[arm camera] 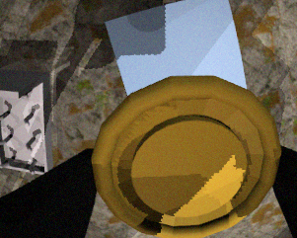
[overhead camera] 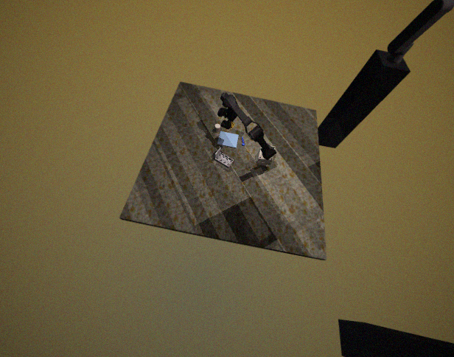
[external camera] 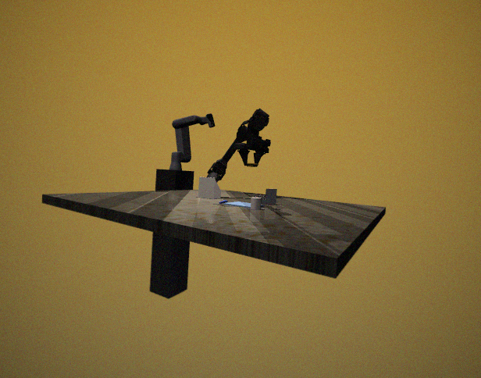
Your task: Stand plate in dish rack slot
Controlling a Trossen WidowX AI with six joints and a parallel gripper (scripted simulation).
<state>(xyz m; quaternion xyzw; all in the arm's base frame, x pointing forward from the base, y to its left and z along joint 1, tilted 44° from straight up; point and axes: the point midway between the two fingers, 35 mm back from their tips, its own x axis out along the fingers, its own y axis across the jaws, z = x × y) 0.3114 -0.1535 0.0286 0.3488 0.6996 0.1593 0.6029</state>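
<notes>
My gripper tip is 10 mm past the dish rack, 180 mm to the right of it and 170 mm above it. From my gripper tip the other things lie so: cup (90 mm ahead, 100 mm to the right, 160 mm below); light blue mat (10 mm behind, 20 mm to the right, 190 mm below); yellow plate (10 mm above).
</notes>
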